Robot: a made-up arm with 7 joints.
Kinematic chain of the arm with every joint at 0, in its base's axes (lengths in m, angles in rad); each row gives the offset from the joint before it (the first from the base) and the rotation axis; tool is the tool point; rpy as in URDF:
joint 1: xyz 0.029 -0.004 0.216 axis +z
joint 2: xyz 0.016 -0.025 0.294 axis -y
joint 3: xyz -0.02 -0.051 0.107 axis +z
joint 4: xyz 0 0.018 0.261 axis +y
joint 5: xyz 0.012 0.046 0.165 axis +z
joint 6: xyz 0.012 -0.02 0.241 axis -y
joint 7: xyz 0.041 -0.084 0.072 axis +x
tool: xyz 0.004 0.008 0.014 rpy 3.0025 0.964 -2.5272
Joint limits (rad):
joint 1: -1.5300..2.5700
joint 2: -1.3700..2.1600
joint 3: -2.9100..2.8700
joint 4: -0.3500..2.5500
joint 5: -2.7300..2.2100
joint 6: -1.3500..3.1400
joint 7: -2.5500..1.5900
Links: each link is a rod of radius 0.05 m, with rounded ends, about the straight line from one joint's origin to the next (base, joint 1, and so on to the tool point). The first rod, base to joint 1, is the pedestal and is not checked.
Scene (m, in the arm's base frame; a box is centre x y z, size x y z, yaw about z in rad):
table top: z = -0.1
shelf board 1: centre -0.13 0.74 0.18 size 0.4 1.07 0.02 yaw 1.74
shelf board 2: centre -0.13 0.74 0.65 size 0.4 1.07 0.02 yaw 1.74
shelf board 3: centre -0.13 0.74 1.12 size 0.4 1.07 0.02 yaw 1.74
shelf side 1: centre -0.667 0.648 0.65 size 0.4 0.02 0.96 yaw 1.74
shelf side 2: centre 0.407 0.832 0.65 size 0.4 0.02 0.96 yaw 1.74
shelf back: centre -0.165 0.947 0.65 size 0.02 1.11 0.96 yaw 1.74
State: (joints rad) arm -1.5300 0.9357 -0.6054 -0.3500 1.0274 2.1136 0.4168
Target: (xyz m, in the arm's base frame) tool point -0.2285 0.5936 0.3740
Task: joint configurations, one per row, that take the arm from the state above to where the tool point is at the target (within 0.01 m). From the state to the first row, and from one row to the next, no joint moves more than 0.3 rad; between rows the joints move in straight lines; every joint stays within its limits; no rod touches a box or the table.
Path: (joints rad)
1: -1.5020 1.0244 -0.6213 -0.0774 1.0534 2.1603 0.5046
2: -1.4739 1.1131 -0.6372 0.1952 1.0795 2.2070 0.5924
3: -1.4459 1.2019 -0.6531 0.4678 1.1055 2.2537 0.6802
4: -1.4178 1.2906 -0.6690 0.7404 1.1316 2.3005 0.7679
5: -1.3898 1.3793 -0.6849 1.0130 1.1576 2.3472 0.8557
6: -1.2260 1.6395 -0.7836 1.2439 1.3167 2.4754 1.1005
7: -1.0623 1.8998 -0.8824 1.4748 1.4757 2.6037 1.3452
8: -0.8986 2.1600 -0.9811 1.7056 1.6347 2.7320 1.5900
9: -1.0175 2.1325 -0.8896 1.4576 1.5223 2.7705 1.3563
10: -1.1364 2.1050 -0.7981 1.2096 1.4098 2.8090 1.1226
11: -1.2554 2.0775 -0.7066 0.9616 1.2974 2.8475 0.8889
12: -1.3743 2.0501 -0.6152 0.7137 1.1849 2.8860 0.6552
13: -1.4932 2.0226 -0.5237 0.4657 1.0725 2.9245 0.4215

